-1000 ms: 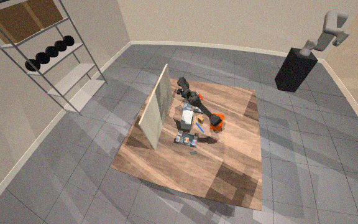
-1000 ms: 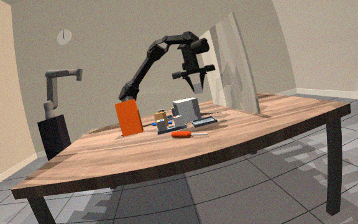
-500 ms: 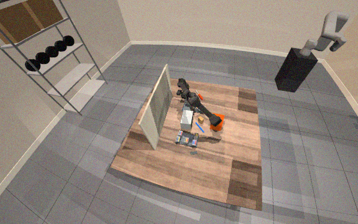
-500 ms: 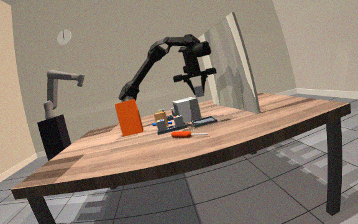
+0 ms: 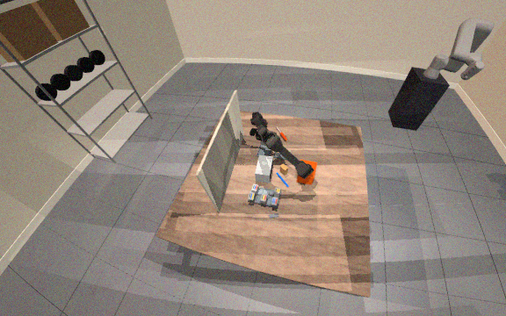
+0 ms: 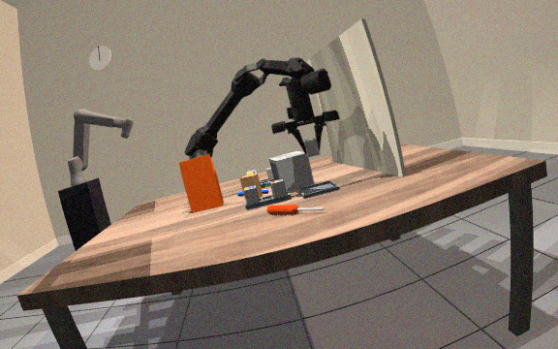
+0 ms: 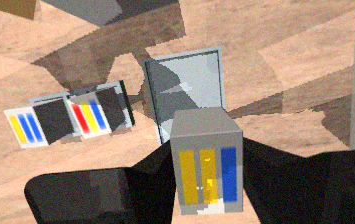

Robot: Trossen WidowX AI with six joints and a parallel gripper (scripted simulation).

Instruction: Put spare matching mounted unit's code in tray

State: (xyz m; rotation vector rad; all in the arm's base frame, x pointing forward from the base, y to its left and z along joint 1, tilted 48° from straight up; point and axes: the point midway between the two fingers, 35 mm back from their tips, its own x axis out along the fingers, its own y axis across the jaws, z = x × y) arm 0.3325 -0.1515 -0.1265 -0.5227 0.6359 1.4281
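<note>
Now: gripper tip 11 cm above the grey tray and 1 cm past it. The rest, counted from my gripper tip: grey mounted unit: 21 cm to the left, 6 cm below, 5 cm behind; then white panel: 21 cm to the left, 19 cm ahead, 12 cm above; then grey spare: 2 cm above.
</note>
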